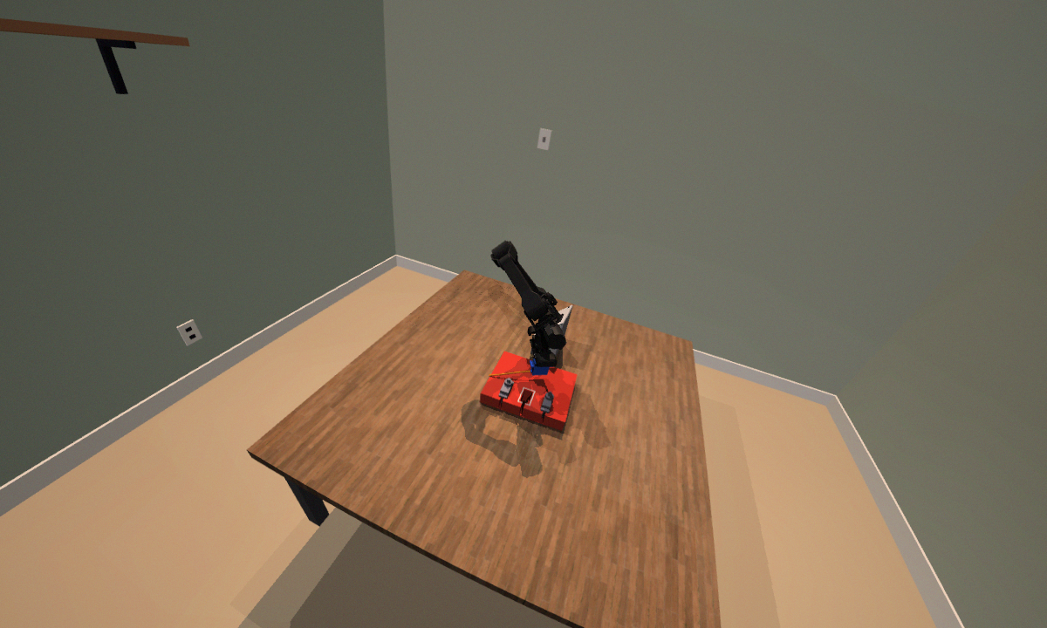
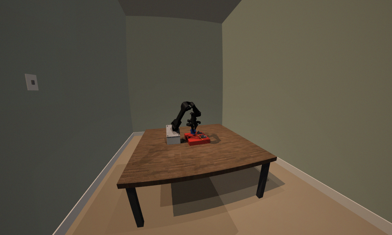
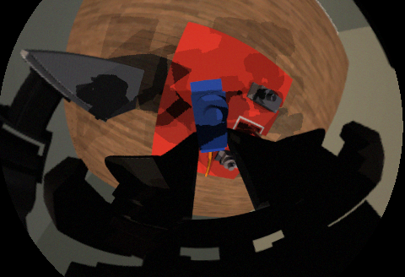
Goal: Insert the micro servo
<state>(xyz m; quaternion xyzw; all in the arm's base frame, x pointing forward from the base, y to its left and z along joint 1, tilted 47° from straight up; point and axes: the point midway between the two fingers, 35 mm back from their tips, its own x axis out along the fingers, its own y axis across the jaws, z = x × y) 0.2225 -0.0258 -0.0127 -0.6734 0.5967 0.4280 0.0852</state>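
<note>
The red deck is 10 mm behind my gripper tip and 100 mm below it.
</note>
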